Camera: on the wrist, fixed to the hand. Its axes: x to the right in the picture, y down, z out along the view.
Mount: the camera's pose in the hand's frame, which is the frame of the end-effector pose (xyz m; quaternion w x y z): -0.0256 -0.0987 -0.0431 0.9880 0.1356 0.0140 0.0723
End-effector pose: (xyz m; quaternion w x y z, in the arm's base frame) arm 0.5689 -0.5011 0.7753 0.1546 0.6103 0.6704 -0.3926
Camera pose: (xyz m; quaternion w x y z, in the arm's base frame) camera 0.4932 -0.4829 0.8540 0.0890 0.6779 0.5672 -0.4591
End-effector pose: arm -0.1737 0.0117 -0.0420 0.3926 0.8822 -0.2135 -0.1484
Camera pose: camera -0.1516 0.1107 -0.0863 0.2820 0.9115 -0.2894 -0.0769
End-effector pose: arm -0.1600 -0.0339 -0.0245 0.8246 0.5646 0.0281 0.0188
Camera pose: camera -0.1885 -0.0311 -0.1314 0.7365 0.6715 0.0010 0.0823
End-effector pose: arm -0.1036 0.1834 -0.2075 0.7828 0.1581 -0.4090 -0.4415
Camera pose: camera -0.1325 0.1442 -0.3069 0.7896 0.2390 -0.4644 -0.3219
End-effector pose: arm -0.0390 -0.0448 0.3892 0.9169 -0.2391 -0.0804 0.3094
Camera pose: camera 0.0056 -0.1456 0.3998 0.9171 -0.1220 -0.0074 0.3795
